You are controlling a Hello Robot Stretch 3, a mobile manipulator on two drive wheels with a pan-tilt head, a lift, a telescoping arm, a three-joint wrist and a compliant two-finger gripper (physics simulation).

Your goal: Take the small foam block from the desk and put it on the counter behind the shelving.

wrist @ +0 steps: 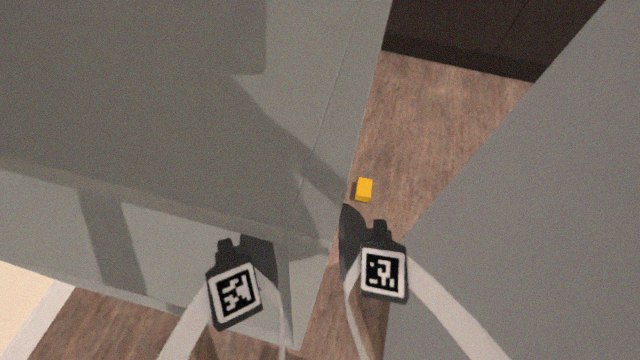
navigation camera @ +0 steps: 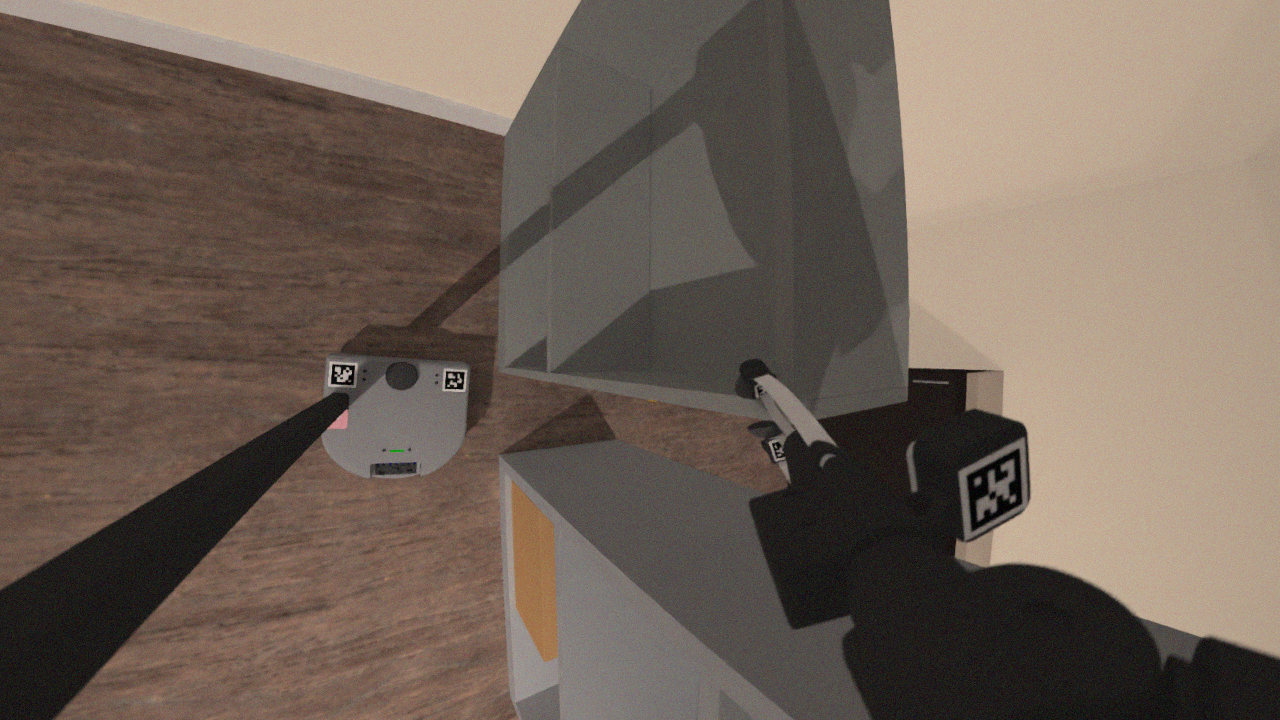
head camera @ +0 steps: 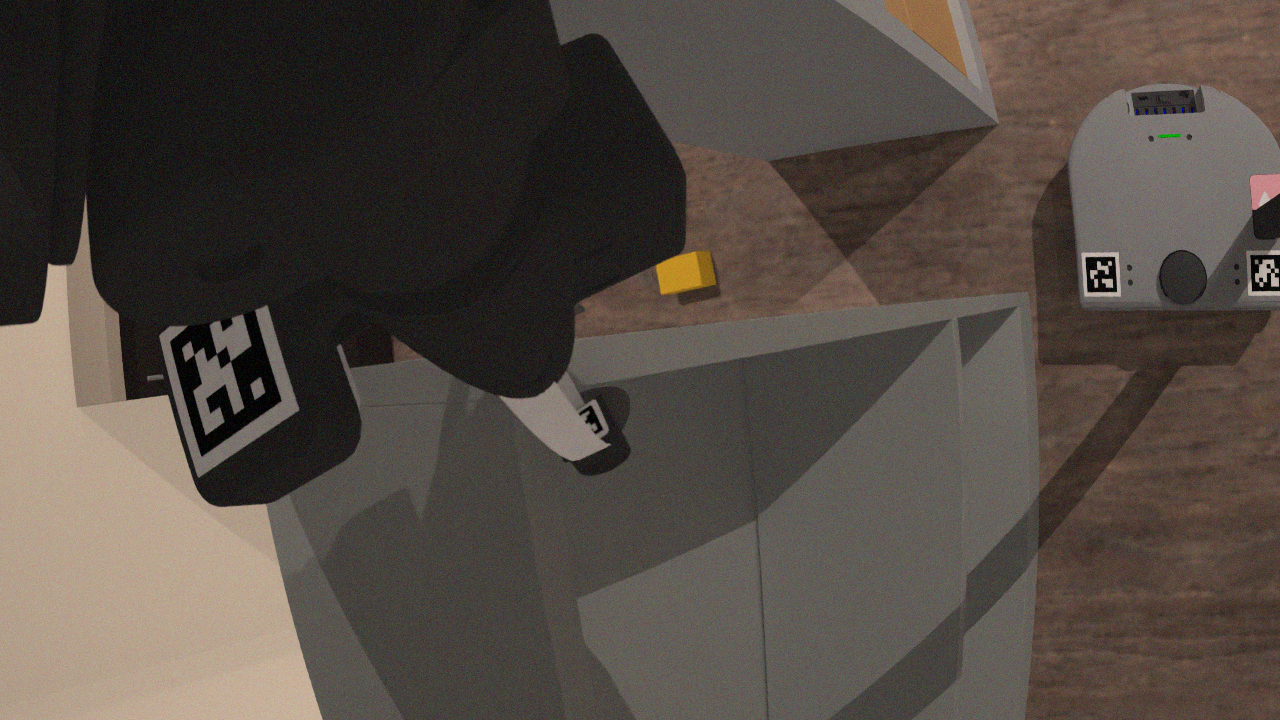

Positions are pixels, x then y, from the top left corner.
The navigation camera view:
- gripper: 756,397
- dark cabinet with pale counter top: 879,437
